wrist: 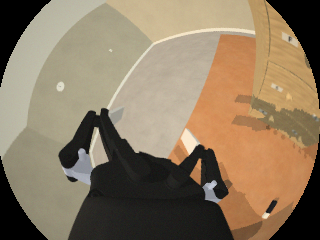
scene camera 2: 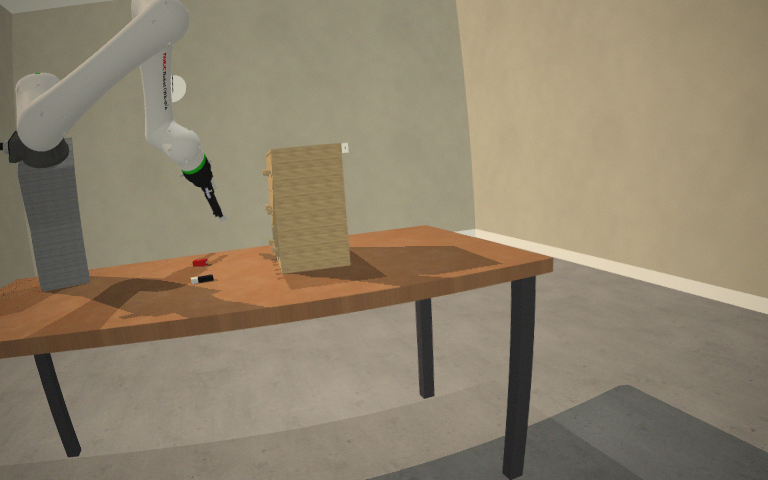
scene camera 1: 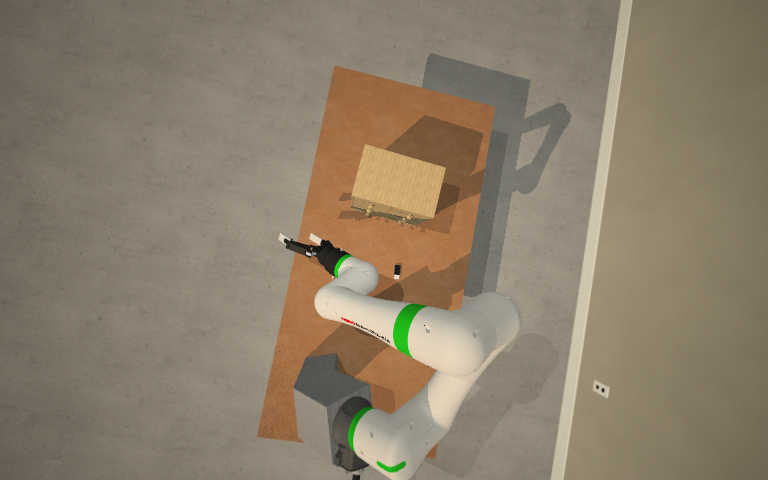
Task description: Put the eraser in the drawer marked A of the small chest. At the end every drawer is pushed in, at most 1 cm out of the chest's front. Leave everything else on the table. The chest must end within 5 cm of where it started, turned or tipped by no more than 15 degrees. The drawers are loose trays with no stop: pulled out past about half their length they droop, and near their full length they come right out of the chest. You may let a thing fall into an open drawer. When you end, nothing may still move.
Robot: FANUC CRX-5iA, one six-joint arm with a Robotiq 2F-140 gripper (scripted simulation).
Labels:
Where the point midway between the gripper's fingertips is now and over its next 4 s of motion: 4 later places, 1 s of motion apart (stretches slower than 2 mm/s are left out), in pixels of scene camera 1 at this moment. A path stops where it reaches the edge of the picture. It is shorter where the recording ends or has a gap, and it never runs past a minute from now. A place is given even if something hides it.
The gripper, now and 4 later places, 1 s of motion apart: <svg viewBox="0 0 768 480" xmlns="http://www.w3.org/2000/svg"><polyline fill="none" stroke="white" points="296,236 360,239 363,232 365,221 366,216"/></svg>

